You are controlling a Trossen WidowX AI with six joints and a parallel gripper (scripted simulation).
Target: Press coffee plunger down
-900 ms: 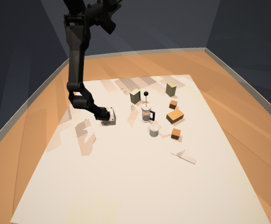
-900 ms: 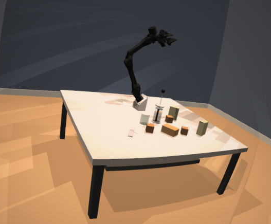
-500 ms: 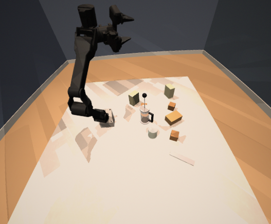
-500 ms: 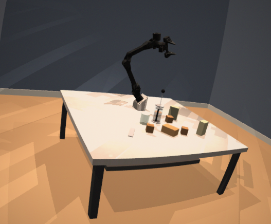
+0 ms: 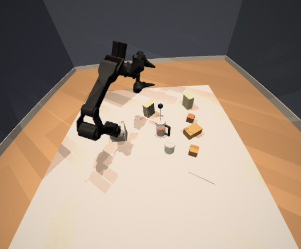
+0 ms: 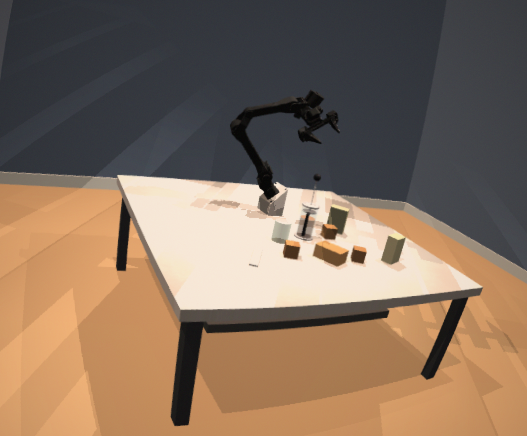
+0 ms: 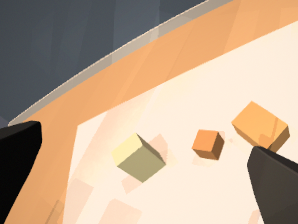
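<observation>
The glass coffee press lies 29 cm below my gripper tip, 4 cm to the right of it and 4 cm ahead of it.
</observation>
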